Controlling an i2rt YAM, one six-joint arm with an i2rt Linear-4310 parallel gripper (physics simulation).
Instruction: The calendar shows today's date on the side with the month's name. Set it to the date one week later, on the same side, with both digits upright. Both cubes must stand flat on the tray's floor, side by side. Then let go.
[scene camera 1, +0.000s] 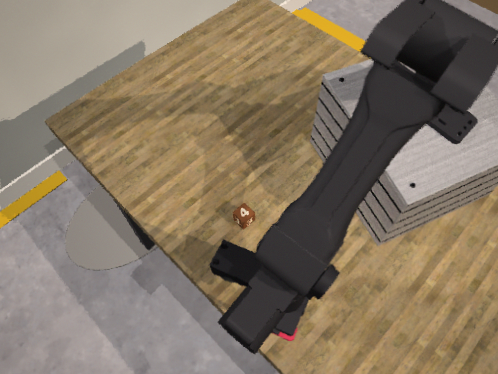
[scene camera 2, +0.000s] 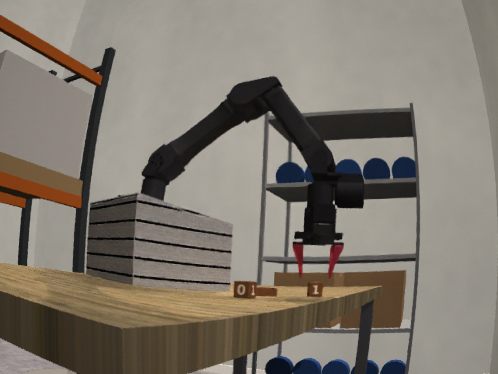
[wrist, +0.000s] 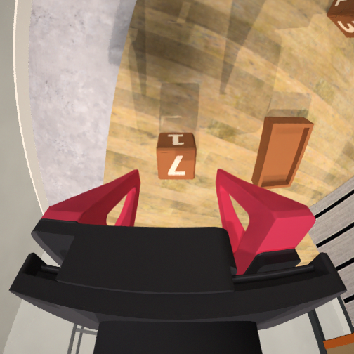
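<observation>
One brown digit cube (scene camera 2: 315, 289) (wrist: 176, 157) stands on the table, with a 1 on the side toward scene camera 2 and a 7 on top in the wrist view. The other cube (scene camera 1: 244, 216) (scene camera 2: 245, 289) (wrist: 345, 19) stands on the table apart from the tray, with a 4 on top and 0 and 1 on its sides. The brown tray (scene camera 2: 270, 291) (wrist: 259, 152) lies empty between the two cubes' positions. My gripper (scene camera 2: 315, 276) (wrist: 177, 175) is open and above the 7-topped cube, its red fingertips apart on either side and clear of it.
The wooden table (scene camera 1: 165, 150) (scene camera 2: 190, 305) has an edge close to the 7-topped cube. A grey layered block (scene camera 1: 450, 165) (scene camera 2: 182, 250) carries the arm's base. A shelf unit (scene camera 2: 416, 225) stands behind the table.
</observation>
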